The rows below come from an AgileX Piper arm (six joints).
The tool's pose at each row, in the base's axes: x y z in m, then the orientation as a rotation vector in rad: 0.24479, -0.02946, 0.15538, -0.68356, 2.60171, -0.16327; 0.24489, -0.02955, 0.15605, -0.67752, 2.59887, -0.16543; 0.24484, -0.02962, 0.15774, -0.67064, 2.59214, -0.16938; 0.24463, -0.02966, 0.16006, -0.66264, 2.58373, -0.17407; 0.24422, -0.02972, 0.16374, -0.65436, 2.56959, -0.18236; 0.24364, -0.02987, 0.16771, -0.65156, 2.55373, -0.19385; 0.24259, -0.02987, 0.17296, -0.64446, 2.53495, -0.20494; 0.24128, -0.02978, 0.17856, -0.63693, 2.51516, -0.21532; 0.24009, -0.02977, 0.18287, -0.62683, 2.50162, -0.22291; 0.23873, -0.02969, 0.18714, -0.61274, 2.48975, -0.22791; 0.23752, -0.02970, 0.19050, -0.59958, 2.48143, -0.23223; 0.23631, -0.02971, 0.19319, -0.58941, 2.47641, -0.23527; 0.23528, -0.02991, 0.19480, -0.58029, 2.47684, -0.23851
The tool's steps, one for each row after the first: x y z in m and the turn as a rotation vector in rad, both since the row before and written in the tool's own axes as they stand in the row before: -0.00029, -0.00027, -0.00055, 0.00344, -0.00316, 0.00347; -0.00059, -0.00042, -0.00153, 0.00579, -0.00655, 0.00327; -0.00074, -0.00047, -0.00216, 0.00696, -0.00812, 0.00373; -0.00115, -0.00073, -0.00344, 0.01087, -0.01272, 0.00261; -0.00114, -0.00084, -0.00376, 0.01226, -0.01275, -0.00201; -0.00145, -0.00089, -0.00508, 0.01377, -0.01616, 0.00072; -0.00153, -0.00086, -0.00548, 0.01372, -0.01727, 0.00103; -0.00109, -0.00070, -0.00428, 0.01098, -0.01230, 0.00411; -0.00103, -0.00060, -0.00432, 0.00985, -0.01178, 0.00768; -0.00072, -0.00051, -0.00346, 0.00831, -0.00840, 0.00757; -0.00042, -0.00034, -0.00290, 0.00589, -0.00519, 0.00607; 0.00005, -0.00028, -0.00190, 0.00444, 0.00019, 0.00581
